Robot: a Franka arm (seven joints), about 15 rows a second.
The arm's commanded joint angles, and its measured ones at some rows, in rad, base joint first. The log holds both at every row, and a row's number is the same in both.
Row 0, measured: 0.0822, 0.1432, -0.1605, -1.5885, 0.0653, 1.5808, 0.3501
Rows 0 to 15, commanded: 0.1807, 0.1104, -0.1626, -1.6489, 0.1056, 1.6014, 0.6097; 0.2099, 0.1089, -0.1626, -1.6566, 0.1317, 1.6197, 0.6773; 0.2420, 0.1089, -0.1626, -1.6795, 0.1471, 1.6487, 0.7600; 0.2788, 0.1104, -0.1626, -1.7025, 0.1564, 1.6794, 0.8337; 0.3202, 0.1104, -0.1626, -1.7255, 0.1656, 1.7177, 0.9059; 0.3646, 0.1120, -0.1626, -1.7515, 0.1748, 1.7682, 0.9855; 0.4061, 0.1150, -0.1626, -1.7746, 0.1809, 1.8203, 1.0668; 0.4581, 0.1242, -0.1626, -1.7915, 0.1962, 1.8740, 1.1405; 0.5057, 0.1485, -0.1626, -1.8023, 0.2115, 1.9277, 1.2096; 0.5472, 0.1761, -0.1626, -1.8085, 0.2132, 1.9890, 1.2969; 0.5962, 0.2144, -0.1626, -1.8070, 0.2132, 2.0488, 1.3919; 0.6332, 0.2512, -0.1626, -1.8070, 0.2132, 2.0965, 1.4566; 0.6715, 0.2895, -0.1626, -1.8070, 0.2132, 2.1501, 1.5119; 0.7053, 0.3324, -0.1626, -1.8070, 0.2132, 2.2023, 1.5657; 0.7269, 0.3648, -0.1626, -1.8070, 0.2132, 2.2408, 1.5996; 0.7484, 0.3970, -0.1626, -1.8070, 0.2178, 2.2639, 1.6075
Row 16, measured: 0.7134, 0.3388, -0.1486, -1.8117, 0.1935, 2.2165, 1.5679
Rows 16 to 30, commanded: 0.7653, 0.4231, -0.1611, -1.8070, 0.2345, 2.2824, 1.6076; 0.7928, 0.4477, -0.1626, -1.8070, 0.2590, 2.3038, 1.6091; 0.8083, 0.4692, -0.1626, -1.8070, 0.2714, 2.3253, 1.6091; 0.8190, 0.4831, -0.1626, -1.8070, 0.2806, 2.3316, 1.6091; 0.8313, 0.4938, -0.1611, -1.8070, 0.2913, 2.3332, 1.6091; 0.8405, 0.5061, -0.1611, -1.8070, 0.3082, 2.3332, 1.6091; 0.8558, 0.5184, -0.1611, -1.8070, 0.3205, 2.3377, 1.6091; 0.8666, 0.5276, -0.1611, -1.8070, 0.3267, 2.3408, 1.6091; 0.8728, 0.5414, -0.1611, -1.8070, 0.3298, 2.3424, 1.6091; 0.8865, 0.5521, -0.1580, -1.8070, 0.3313, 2.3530, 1.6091; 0.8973, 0.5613, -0.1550, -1.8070, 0.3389, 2.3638, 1.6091; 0.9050, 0.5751, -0.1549, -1.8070, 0.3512, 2.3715, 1.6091; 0.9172, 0.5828, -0.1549, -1.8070, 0.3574, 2.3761, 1.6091; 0.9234, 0.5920, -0.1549, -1.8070, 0.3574, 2.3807, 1.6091; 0.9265, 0.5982, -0.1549, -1.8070, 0.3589, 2.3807, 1.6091
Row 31, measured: 0.9097, 0.5825, -0.1476, -1.8101, 0.3333, 2.3679, 1.6021
